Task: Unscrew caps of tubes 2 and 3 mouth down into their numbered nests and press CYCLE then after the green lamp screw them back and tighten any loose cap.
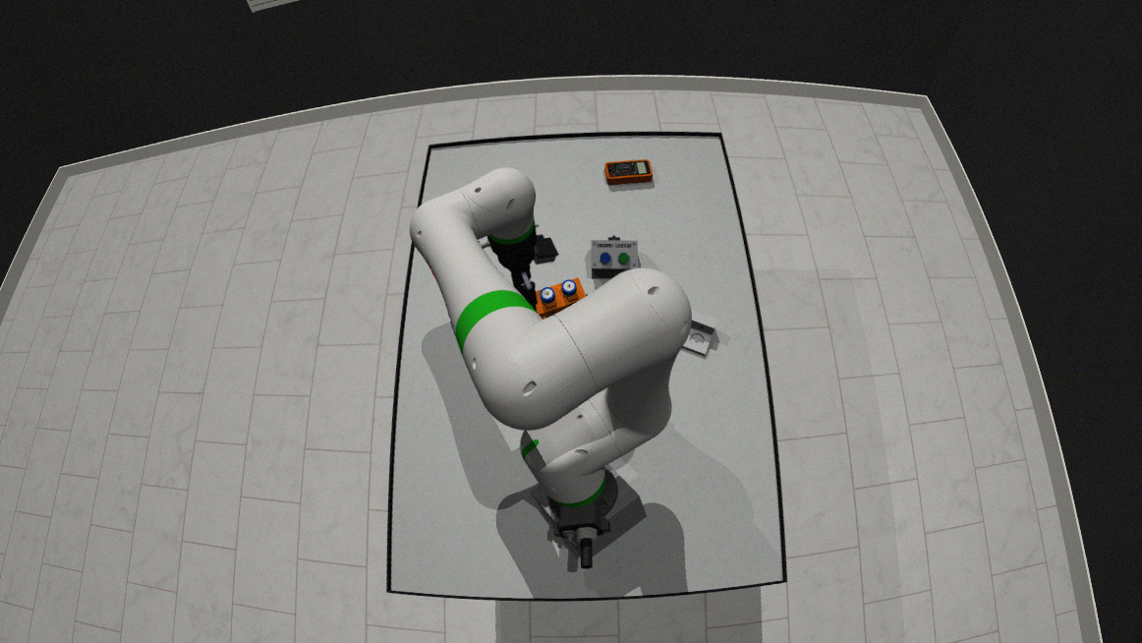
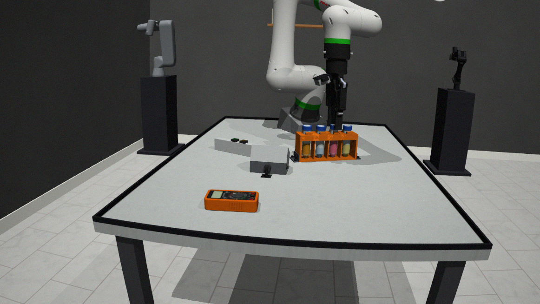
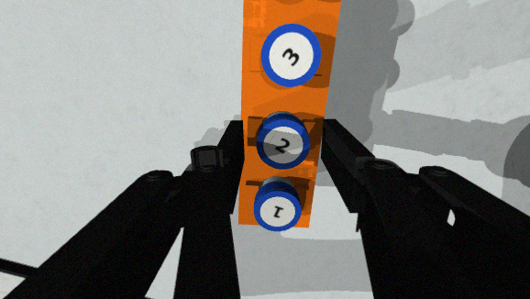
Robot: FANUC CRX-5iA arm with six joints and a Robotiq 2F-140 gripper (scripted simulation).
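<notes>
The cap 2 is 3 cm below my hand. From my hand the other things lie so: cap 3 (2 cm ahead, 5 cm to the right, 3 cm below); cap 1 (2 cm behind, 5 cm to the left, 3 cm below); cap 4 (3 cm ahead, 10 cm to the right, 3 cm below).
</notes>
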